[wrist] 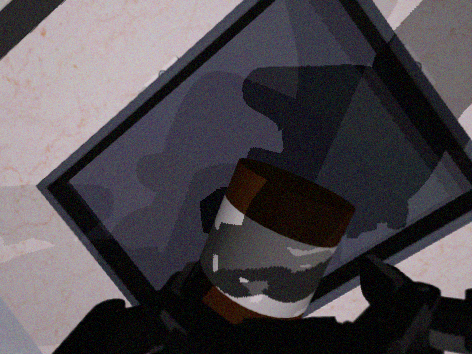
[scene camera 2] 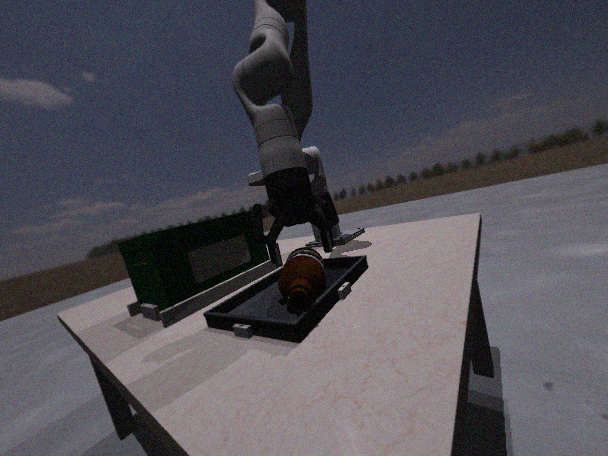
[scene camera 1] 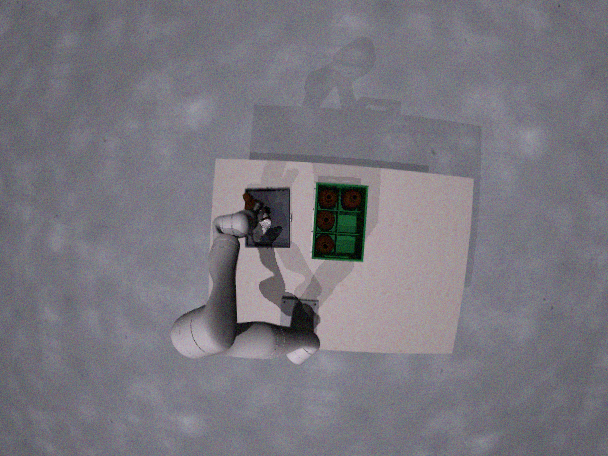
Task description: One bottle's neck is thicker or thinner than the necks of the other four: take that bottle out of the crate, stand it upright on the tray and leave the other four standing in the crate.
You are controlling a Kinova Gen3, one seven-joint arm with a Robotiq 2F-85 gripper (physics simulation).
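Places are measured from the arm's base along level axes (x ahead, y left, z up), in centimetres.
Pixels of known places: gripper, fingertip midpoint: [wrist: 278, 275] [scene camera 2: 305, 259]; arm's base, link origin: [scene camera 1: 302, 313].
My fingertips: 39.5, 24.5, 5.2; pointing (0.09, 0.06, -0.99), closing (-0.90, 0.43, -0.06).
Note:
Ahead of a thing's pixels: the offset from my fingertips to its top centre, as dx, dy, dz. "*": to the spot under its first point.
A brown bottle {+2.9, +1.1, +1.2} [scene camera 1: 249, 201] [scene camera 2: 302, 275] [wrist: 270, 250] with a white-and-grey label lies on its side in the dark tray {* +8.5, -9.3, -6.1} [scene camera 1: 281, 199] [scene camera 2: 250, 311] [wrist: 215, 115]. Its neck points to the tray's far left corner in the top view; its base points towards the tray's middle. My gripper [scene camera 1: 263, 216] [scene camera 2: 301, 254] [wrist: 278, 275] is open, its fingers on either side of the bottle's labelled part and not closed on it. Several brown bottles {+10.5, -28.6, +9.6} [scene camera 1: 328, 197] {+11.6, -37.9, +9.6} [scene camera 1: 352, 198] {+2.2, -28.7, +9.6} [scene camera 1: 325, 220] {-7.4, -29.6, +9.6} [scene camera 1: 325, 244] stand in the green crate {+2.0, -33.7, +10.9} [scene camera 1: 365, 220] [scene camera 2: 145, 280]. The gripper hides part of the lying bottle.
The crate stands right of the tray in the top view, with two empty compartments at its middle right and near right. Its walls rise well above the tray's low rim. The arm's base plate [scene camera 1: 286, 303] is at the table's near edge.

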